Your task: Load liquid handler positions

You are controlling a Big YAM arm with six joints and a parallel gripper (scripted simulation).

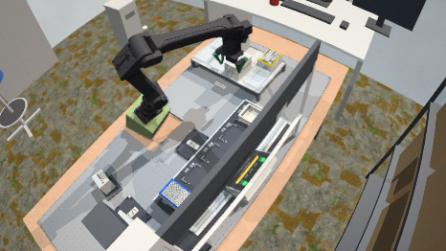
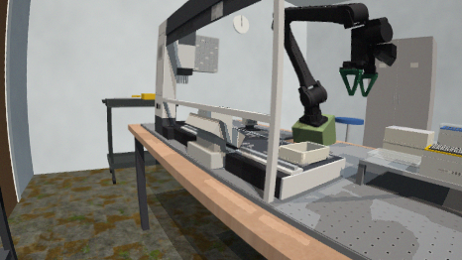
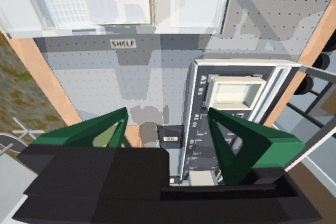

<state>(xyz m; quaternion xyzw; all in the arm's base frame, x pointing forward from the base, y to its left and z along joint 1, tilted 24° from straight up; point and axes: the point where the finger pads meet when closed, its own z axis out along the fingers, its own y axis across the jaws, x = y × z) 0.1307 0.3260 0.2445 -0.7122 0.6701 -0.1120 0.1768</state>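
The yellow tip rack lies 280 mm to the left of my hand, 130 mm below it and 30 mm ahead of it. Also, from my hand: shelf label (230 mm below, 120 mm behind, 40 mm to the left); then white sealed block (140 mm to the left, 110 mm below, 80 mm behind); then grey shelf (200 mm to the left, 180 mm below, 130 mm behind).
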